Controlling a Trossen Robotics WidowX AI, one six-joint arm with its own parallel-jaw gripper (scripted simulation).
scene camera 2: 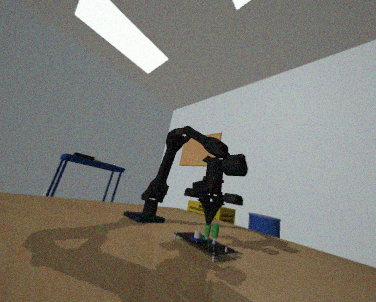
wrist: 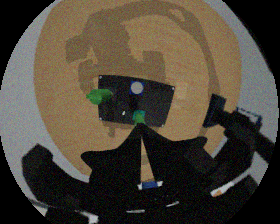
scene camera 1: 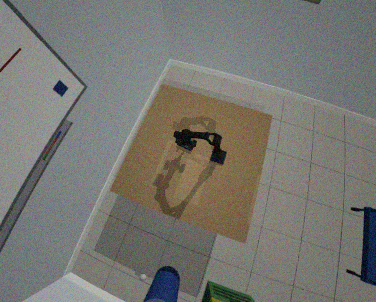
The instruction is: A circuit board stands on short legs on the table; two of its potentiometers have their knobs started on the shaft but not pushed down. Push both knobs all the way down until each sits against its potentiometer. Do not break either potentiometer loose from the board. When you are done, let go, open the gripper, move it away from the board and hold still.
Labels:
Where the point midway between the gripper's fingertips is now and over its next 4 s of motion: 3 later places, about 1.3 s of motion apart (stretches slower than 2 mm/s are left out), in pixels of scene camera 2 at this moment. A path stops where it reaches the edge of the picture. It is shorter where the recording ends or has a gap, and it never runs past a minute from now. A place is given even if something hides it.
My gripper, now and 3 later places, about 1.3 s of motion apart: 208,224; 214,216; 218,206; 216,221

